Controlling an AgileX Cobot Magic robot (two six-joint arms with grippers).
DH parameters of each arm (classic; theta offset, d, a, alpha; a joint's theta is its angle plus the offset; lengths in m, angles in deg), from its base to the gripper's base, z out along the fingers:
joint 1: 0 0.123 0 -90
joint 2: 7.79 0 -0.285 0
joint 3: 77.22 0 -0.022 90
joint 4: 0 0.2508 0 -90
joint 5: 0 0 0.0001 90
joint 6: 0 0.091 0 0
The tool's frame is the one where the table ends.
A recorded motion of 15 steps. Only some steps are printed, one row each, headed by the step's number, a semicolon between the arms.
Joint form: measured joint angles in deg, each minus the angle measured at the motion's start. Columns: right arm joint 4, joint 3, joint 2, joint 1, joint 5, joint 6; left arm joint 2, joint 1, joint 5, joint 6, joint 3, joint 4.
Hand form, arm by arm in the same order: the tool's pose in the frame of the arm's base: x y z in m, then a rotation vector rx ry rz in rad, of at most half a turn. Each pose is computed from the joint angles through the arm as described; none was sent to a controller.
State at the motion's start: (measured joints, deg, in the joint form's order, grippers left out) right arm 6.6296 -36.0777 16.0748 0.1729 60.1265 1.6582; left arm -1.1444 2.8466 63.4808 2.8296 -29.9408 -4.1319
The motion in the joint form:
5: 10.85 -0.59 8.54 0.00 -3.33 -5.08; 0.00 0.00 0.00 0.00 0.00 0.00
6: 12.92 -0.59 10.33 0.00 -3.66 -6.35; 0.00 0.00 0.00 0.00 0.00 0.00
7: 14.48 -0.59 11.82 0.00 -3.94 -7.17; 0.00 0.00 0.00 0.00 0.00 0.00
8: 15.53 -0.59 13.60 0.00 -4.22 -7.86; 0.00 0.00 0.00 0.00 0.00 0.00
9: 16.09 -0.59 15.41 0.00 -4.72 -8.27; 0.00 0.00 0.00 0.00 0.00 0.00
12: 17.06 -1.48 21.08 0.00 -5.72 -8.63; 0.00 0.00 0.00 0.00 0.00 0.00
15: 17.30 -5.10 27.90 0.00 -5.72 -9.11; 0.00 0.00 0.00 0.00 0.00 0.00
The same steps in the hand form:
5: 0.0615 0.0231 0.3154 -0.0168 2.2398 0.3465; -0.0124 -0.0065 0.2796 0.0069 2.0471 -0.0244
6: 0.0676 0.0256 0.3146 -0.0280 2.2574 0.3808; -0.0124 -0.0065 0.2796 0.0069 2.0471 -0.0244
7: 0.0727 0.0275 0.3138 -0.0322 2.2721 0.4082; -0.0124 -0.0065 0.2796 0.0069 2.0471 -0.0244
8: 0.0788 0.0287 0.3122 -0.0341 2.2933 0.4267; -0.0124 -0.0065 0.2796 0.0069 2.0471 -0.0244
9: 0.0852 0.0292 0.3104 -0.0307 2.3133 0.4365; -0.0124 -0.0065 0.2796 0.0069 2.0471 -0.0244
12: 0.1048 0.0301 0.3073 -0.0097 2.3744 0.4590; -0.0124 -0.0065 0.2796 0.0069 2.0471 -0.0244
15: 0.1287 0.0304 0.3128 -0.0055 2.4273 0.4660; -0.0124 -0.0065 0.2796 0.0069 2.0471 -0.0244

